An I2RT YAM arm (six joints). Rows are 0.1 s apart.
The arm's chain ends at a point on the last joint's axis. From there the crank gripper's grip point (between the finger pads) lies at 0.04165 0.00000 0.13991 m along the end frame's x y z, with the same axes.
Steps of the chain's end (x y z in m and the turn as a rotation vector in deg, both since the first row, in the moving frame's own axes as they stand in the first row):
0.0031, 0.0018, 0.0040, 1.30, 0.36, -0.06
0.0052, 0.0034, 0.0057, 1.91, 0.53, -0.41
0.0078, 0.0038, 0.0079, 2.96, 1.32, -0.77
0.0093, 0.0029, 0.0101, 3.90, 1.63, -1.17
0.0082, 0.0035, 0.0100, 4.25, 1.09, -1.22
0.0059, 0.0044, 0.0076, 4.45, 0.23, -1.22
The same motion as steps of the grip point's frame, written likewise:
0.0040, -0.0014, 0.0037, 1.30, 0.36, -0.06
0.0065, -0.0016, 0.0052, 1.91, 0.53, -0.41
0.0110, -0.0040, 0.0067, 2.96, 1.32, -0.77
0.0132, -0.0075, 0.0085, 3.90, 1.63, -1.17
0.0107, -0.0078, 0.0088, 4.25, 1.09, -1.22
0.0063, -0.0073, 0.0070, 4.45, 0.23, -1.22

